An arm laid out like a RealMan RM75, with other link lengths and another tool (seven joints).
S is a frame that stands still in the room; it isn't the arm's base.
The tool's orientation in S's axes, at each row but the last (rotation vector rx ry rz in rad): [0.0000 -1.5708 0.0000]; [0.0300 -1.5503 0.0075]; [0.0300 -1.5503 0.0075]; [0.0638 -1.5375 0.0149]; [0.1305 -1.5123 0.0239]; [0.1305 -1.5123 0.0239]
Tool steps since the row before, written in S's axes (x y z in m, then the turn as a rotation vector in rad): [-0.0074 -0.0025 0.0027 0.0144 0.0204 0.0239]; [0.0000 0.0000 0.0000 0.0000 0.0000 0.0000]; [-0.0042 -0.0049 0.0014 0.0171 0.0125 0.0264]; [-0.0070 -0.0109 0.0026 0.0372 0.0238 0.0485]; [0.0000 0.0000 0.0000 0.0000 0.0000 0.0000]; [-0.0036 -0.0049 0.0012 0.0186 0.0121 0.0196]
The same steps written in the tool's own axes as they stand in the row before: [0.0027 -0.0025 0.0074 0.0239 0.0204 -0.0144]; [0.0000 0.0000 0.0000 0.0000 0.0000 0.0000]; [0.0014 -0.0048 0.0043 0.0266 0.0125 -0.0169]; [0.0027 -0.0104 0.0076 0.0490 0.0235 -0.0368]; [0.0000 0.0000 0.0000 0.0000 0.0000 0.0000]; [0.0013 -0.0044 0.0041 0.0198 0.0116 -0.0187]
